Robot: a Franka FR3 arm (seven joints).
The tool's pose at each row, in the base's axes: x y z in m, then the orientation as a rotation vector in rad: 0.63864, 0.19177, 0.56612, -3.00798, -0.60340, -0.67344; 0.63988, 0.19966, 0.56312, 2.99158, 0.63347, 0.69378; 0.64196, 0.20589, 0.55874, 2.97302, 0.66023, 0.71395; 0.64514, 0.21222, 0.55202, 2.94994, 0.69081, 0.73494; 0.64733, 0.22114, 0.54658, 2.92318, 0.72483, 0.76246; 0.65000, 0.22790, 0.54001, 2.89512, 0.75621, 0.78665
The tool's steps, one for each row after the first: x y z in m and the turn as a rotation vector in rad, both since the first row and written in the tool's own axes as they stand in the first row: 0.00270, -0.00710, 0.00389, -0.00471, 0.01339, -0.02180; 0.00493, -0.01246, 0.00924, -0.01080, 0.02686, -0.04215; 0.00715, -0.01770, 0.01717, -0.01914, 0.04102, -0.06616; 0.01003, -0.02560, 0.02375, -0.02827, 0.05976, -0.09302; 0.01204, -0.03142, 0.03137, -0.03916, 0.07646, -0.11907
